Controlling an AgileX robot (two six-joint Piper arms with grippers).
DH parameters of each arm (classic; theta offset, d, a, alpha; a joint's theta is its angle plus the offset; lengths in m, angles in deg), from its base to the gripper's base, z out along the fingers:
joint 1: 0 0.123 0 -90
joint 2: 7.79 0 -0.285 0
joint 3: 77.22 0 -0.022 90
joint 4: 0 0.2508 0 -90
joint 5: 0 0 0.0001 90
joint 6: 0 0.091 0 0
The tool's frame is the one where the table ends.
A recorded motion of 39 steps. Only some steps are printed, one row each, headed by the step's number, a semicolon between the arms.
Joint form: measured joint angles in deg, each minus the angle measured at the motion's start. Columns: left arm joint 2, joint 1, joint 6, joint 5, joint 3, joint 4; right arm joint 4, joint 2, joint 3, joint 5, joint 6, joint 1.
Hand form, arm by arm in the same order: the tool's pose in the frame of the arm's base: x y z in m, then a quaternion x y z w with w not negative. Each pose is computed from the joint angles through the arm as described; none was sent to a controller.
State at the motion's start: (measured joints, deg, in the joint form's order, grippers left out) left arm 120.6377 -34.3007 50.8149 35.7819 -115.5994 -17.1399; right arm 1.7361 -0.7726 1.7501 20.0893 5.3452 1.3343
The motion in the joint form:
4: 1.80 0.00 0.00 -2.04 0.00 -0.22; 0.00 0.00 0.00 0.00 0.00 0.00
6: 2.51 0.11 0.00 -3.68 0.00 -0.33; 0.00 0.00 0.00 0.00 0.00 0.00
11: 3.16 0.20 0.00 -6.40 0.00 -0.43; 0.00 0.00 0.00 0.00 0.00 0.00
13: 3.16 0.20 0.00 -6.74 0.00 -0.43; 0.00 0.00 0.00 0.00 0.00 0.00
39: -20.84 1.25 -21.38 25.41 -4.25 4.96; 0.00 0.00 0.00 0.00 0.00 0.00
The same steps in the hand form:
4: 0.4123 -0.2996 0.3038 0.54064 0.69717 -0.06565 0.46620; 0.0532 0.0022 0.1720 0.03619 0.79817 0.04772 0.59945
6: 0.4163 -0.3004 0.2995 0.53505 0.69701 -0.06348 0.47314; 0.0532 0.0022 0.1720 0.03619 0.79817 0.04772 0.59945
11: 0.4210 -0.3013 0.2971 0.52558 0.69402 -0.05928 0.48847; 0.0532 0.0022 0.1720 0.03619 0.79817 0.04772 0.59945
13: 0.4213 -0.3014 0.2975 0.52434 0.69323 -0.05867 0.49097; 0.0532 0.0022 0.1720 0.03619 0.79817 0.04772 0.59945
39: 0.3066 -0.2195 0.4686 0.45685 0.75980 -0.12018 0.44670; 0.0532 0.0022 0.1720 0.03619 0.79817 0.04772 0.59945

